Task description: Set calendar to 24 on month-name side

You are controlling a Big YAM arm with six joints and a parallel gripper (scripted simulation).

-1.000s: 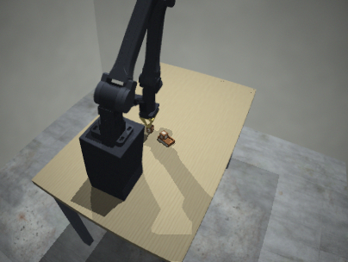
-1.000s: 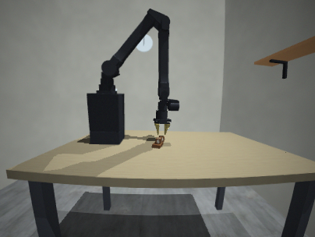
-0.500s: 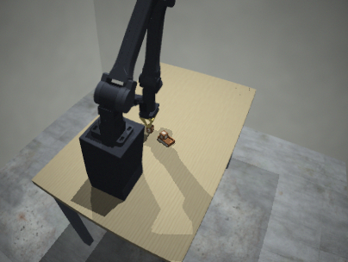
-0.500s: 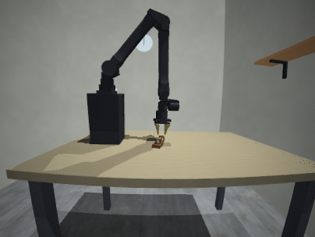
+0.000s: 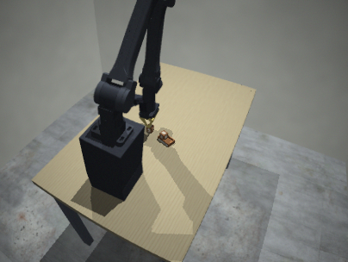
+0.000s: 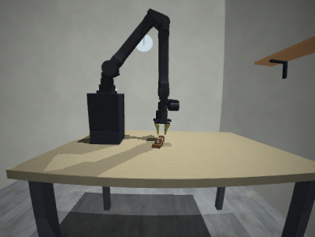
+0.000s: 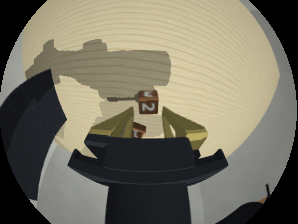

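Right now the brown digit cube is 30 mm below my hand. The rest, counted from my hand: brown tray 40 mm behind, 100 mm to the right, 40 mm below.
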